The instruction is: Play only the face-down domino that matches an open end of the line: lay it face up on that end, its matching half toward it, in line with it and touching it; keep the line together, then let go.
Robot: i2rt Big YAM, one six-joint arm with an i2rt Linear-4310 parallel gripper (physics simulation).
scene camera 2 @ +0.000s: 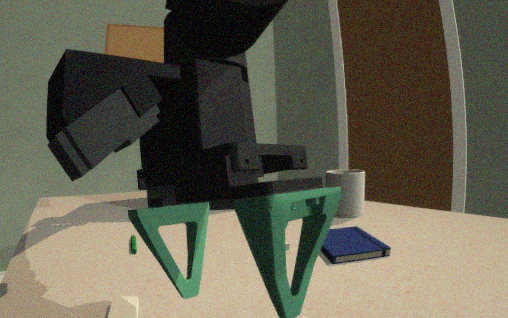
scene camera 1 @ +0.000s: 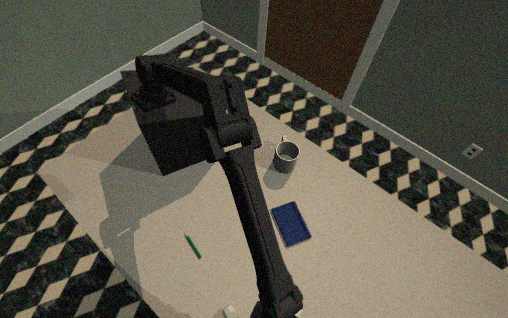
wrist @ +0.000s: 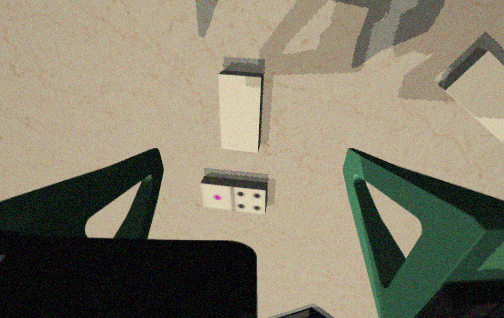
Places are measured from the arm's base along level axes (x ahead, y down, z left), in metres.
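Pixels of known places: gripper, fingertip midpoint: (scene camera 2: 233,307) (wrist: 253,158); arm's base, link origin: (scene camera 1: 154,98).
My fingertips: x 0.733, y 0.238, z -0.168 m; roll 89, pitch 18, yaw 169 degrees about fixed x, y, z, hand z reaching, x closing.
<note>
For each thing: its top centre in the pictures, then the offset to it from my fingertips.
- face-up domino, top centre: (wrist: 233,199) dx +0.000, dy +0.047, dz +0.078 m
- face-down domino, top centre: (wrist: 239,116) dx +0.017, dy +0.047, dz +0.004 m
- blank white piece, top centre: (wrist: 496,99) (scene camera 2: 123,307) (scene camera 1: 231,315) dx -0.117, dy +0.047, dz -0.067 m
- blue notebook, top centre: (scene camera 2: 346,239) (scene camera 1: 291,222) dx -0.184, dy +0.045, dz +0.283 m
- grey mug, top centre: (scene camera 2: 345,170) (scene camera 1: 287,146) dx -0.382, dy -0.041, dz +0.465 m
- green pencil, top centre: (scene camera 2: 133,240) (scene camera 1: 192,244) dx -0.370, dy +0.049, dz -0.016 m
A face-up domino (wrist: 234,196) lies crosswise in the wrist view, one magenta pip on its left half and four black pips on its right. A face-down domino (wrist: 240,112), plain white, lies lengthwise just beyond it, with a gap between. Another blank white piece (wrist: 477,87) lies tilted at the right edge, partly cut off. A pale piece also shows at the bottom edge in scene view 1 (scene camera 1: 228,312) and scene view 2 (scene camera 2: 132,303). My gripper (scene camera 2: 240,305) (wrist: 253,158) is open and empty, above the table, its fingertips either side of the two central dominoes.
A blue notebook (scene camera 1: 291,224) (scene camera 2: 355,243) lies on the table, with a grey mug (scene camera 1: 286,156) (scene camera 2: 346,194) behind it. A green pencil (scene camera 1: 193,246) (scene camera 2: 133,244) lies to the left. The arm's dark base block (scene camera 1: 175,142) stands at the back. Arm shadows cross the table.
</note>
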